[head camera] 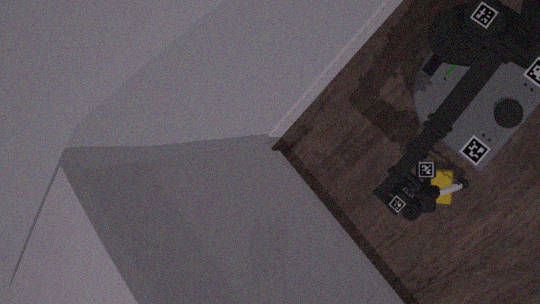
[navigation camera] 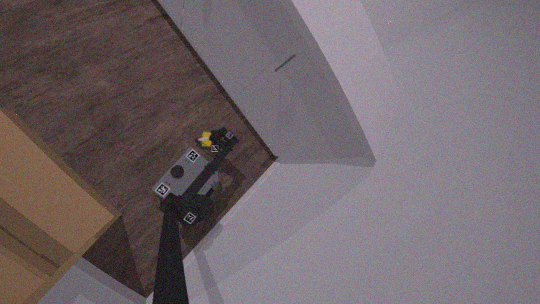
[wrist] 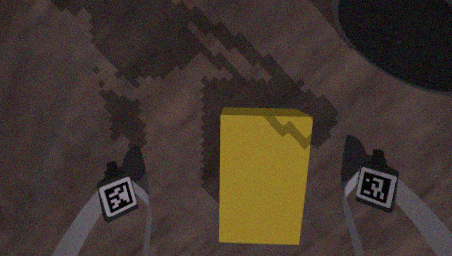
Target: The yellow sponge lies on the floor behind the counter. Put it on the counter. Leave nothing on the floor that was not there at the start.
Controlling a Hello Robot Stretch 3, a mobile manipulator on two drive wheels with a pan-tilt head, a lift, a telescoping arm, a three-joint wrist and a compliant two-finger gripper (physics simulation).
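Where they show: gripper, fingertip midpoint: (head camera: pixel 437 182) (navigation camera: pixel 208 141); robot's base, origin of the base link: (head camera: pixel 506 112) (navigation camera: pixel 177 170).
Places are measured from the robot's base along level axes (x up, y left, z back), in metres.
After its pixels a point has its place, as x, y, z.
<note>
The yellow sponge (head camera: pixel 443 177) {0.045, -0.267, 0.017} (navigation camera: pixel 206 142) {0.045, -0.274, 0.014} (wrist: pixel 265 185) lies flat on the wooden floor near the end of the robot's base. My gripper (head camera: pixel 452 189) (wrist: pixel 241 159) {0.024, -0.297, 0.021} is open above the floor. In the wrist view one fingertip is left of the sponge and the other right of it, with a gap on both sides. The sponge's long sides run roughly along the fingers. In the head view a pale finger crosses over the sponge and hides part of it. How high the fingertips are above the floor is hard to tell. Which surface is the counter is unclear.
The robot's grey base (head camera: pixel 462 127) {0.160, -0.104, 0.067} (navigation camera: pixel 187 175) {0.160, -0.020, 0.057} stands close to the sponge. A grey cabinet-like front (head camera: pixel 210 215) {0.605, -0.571, 0.342} (navigation camera: pixel 260 100) {0.400, -0.609, 0.050} with a dark lower edge runs beside the floor and meets another pale surface at a corner. A light-brown wooden block (navigation camera: pixel 45 175) {0.100, 0.434, -0.487} stands across the floor.
</note>
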